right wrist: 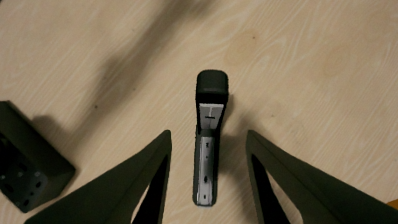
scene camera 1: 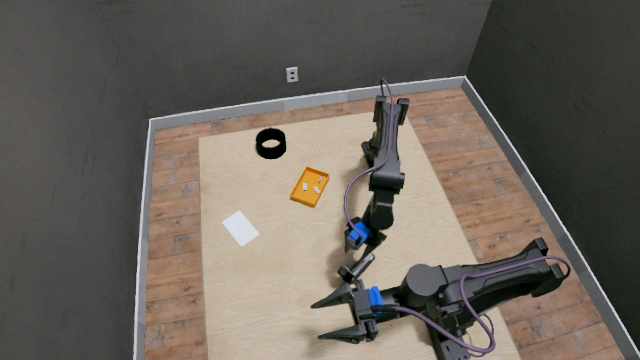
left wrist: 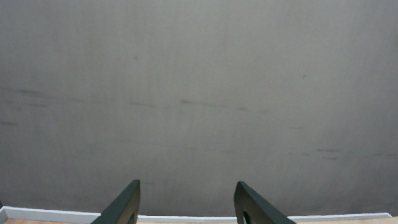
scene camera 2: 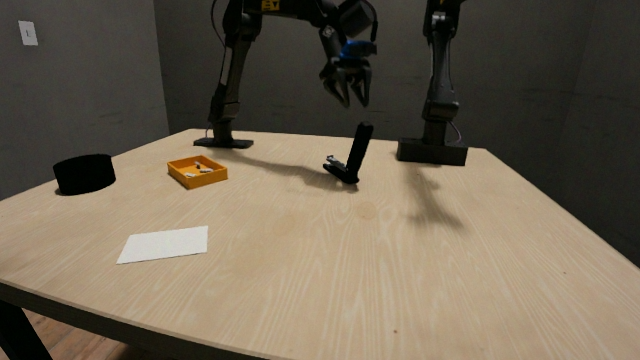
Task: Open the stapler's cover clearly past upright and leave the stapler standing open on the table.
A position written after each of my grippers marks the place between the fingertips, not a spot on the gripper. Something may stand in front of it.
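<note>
My left gripper (left wrist: 189, 188). My right gripper (scene camera 2: 357, 105), also (right wrist: 208, 137). Black stapler (scene camera 2: 336, 167), also (right wrist: 206, 153); out of frame in the left wrist view. White card (scene camera 2: 174, 243); out of frame in the right wrist view. Arm base (scene camera 2: 404, 153).
</note>
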